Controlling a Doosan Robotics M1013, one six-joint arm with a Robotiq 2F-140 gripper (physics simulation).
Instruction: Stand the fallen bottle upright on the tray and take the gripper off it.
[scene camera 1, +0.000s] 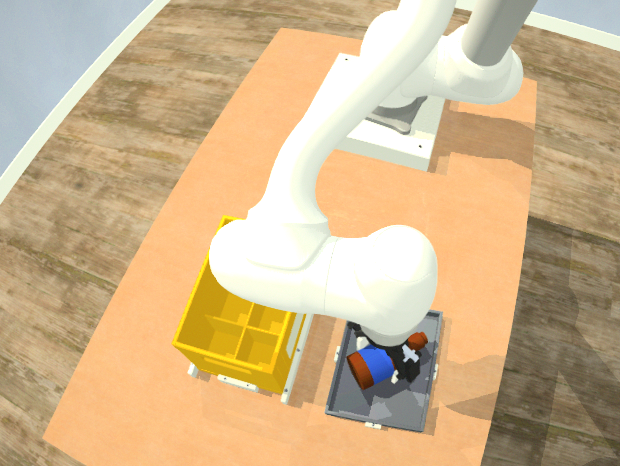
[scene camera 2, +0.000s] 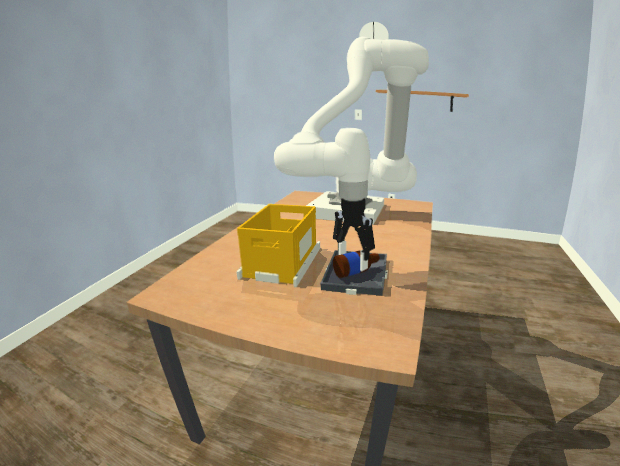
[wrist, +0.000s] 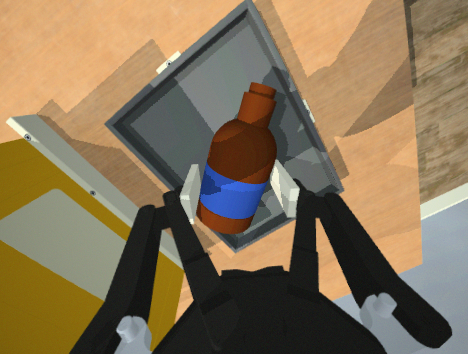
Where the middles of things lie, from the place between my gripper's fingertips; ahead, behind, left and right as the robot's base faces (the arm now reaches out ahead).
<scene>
My hand is 10 mm to the right of the brown bottle (wrist: 243, 151), 10 mm below it and 10 mm past it. Round my hand: white rail (wrist: 43, 138) 170 mm to the right, 20 mm below.
</scene>
